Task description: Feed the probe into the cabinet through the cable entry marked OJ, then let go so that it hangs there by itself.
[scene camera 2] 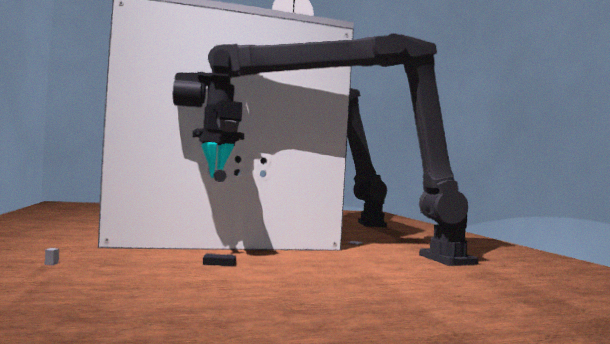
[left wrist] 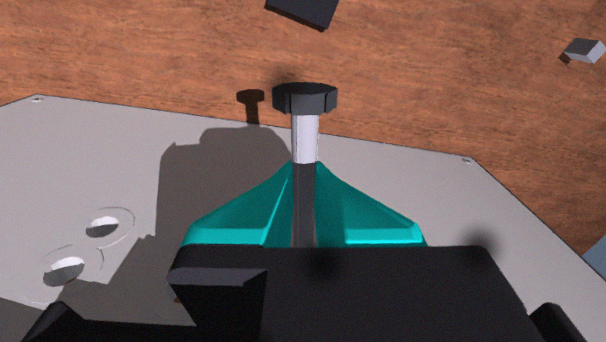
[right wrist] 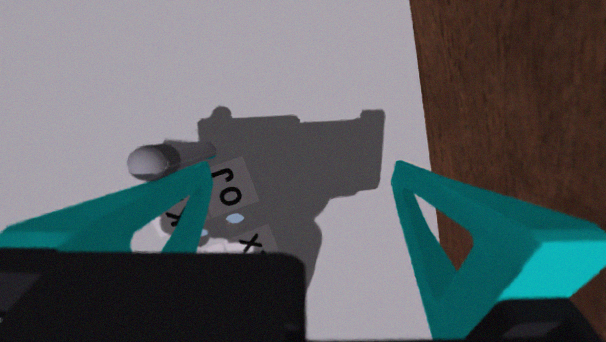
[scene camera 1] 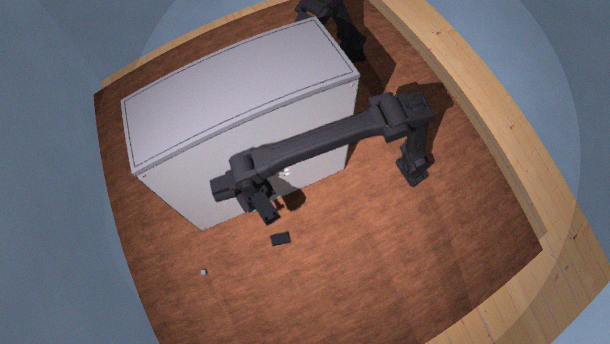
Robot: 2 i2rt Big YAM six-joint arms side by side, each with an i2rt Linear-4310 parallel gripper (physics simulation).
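Seen in the pictures: left gripper, fingertip midpoint: (scene camera 2: 215, 177) (left wrist: 303, 171); right gripper, fingertip midpoint: (right wrist: 302, 171); left arm's base, origin of the base link: (scene camera 2: 447, 259) (scene camera 1: 411, 169); right arm's base, origin of the base link: (scene camera 2: 372, 224) (scene camera 1: 352, 52).
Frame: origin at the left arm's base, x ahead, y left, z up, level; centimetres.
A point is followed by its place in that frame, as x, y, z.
The probe (scene camera 2: 220, 176) {53.8, -6.8, 17.2} (left wrist: 305, 100) {53.8, -7.0, 18.6} (right wrist: 150, 161) {55.1, -27.8, 18.0} has a dark knob, a white band and a grey rod. My left gripper (scene camera 1: 255, 210) {54.1, -11.4, 16.7} (scene camera 2: 216, 172) {54.1, -11.4, 16.7} (left wrist: 303, 171) {54.1, -11.4, 16.7} is shut on its rod, with the knob beyond the fingertips. In the right wrist view the probe's rounded end sticks out on the far side of the cabinet (scene camera 1: 240, 90) (scene camera 2: 150, 125) {68.1, -17.7, 27.3} (left wrist: 400, 170) {64.8, -17.3, 6.5} (right wrist: 300, 60) {58.4, -18.3, 9.4} panel, beside the OJ label (right wrist: 234, 186) {51.2, -17.7, 17.0}. The hole's rim there is hidden. My right gripper (right wrist: 302, 171) {52.2, -24.5, 12.7} is open and empty behind the panel, one finger overlapping the rod's base in view.
Other cable entries (scene camera 2: 263, 160) (left wrist: 102, 226) {41.8, -15.8, 17.4} are in the panel. A black block (scene camera 1: 280, 238) {53.5, -2.5, 1.5} (scene camera 2: 220, 260) {53.9, -0.8, 1.1} (left wrist: 302, 10) {53.6, -3.7, 1.5} and a small grey cube (scene camera 1: 203, 272) {83.9, -4.0, 2.7} (scene camera 2: 51, 256) {83.8, -3.2, 1.6} (left wrist: 585, 50) {83.0, -4.1, 2.2} lie on the table before the cabinet. Another label with an X (right wrist: 255, 242) {46.0, -17.2, 17.1} is near OJ.
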